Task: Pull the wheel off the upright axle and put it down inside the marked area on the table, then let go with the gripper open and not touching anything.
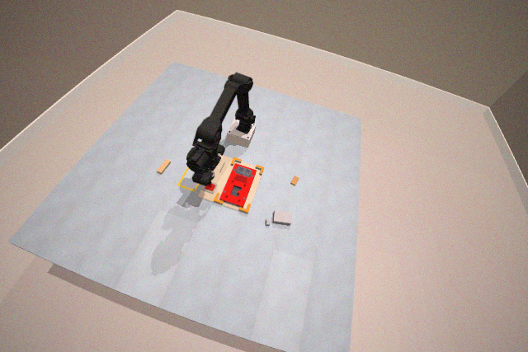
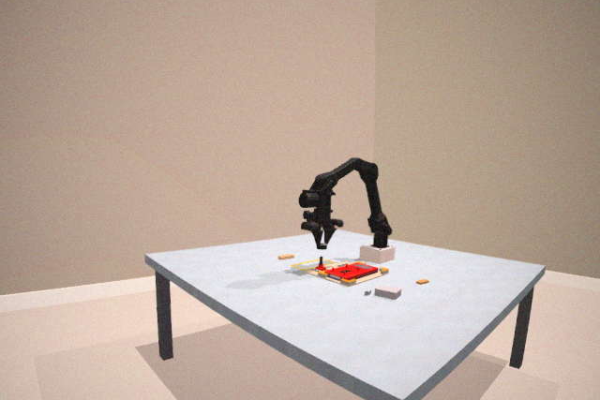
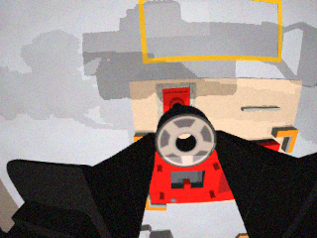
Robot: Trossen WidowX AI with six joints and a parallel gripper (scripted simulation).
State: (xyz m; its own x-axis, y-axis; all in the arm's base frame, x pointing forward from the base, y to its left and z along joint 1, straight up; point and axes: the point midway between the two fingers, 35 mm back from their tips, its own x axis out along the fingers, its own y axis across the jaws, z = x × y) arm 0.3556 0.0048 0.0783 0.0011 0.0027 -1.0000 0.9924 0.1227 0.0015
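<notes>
My gripper tip is 10 mm short of the tan block, 240 mm to the left of it and 100 mm above it. From my gripper tip the other things lie so: wheel right at my gripper tip; small cube 40 mm ahead, 300 mm to the left, 100 mm below; grey block 10 mm behind, 340 mm to the left, 90 mm below.
</notes>
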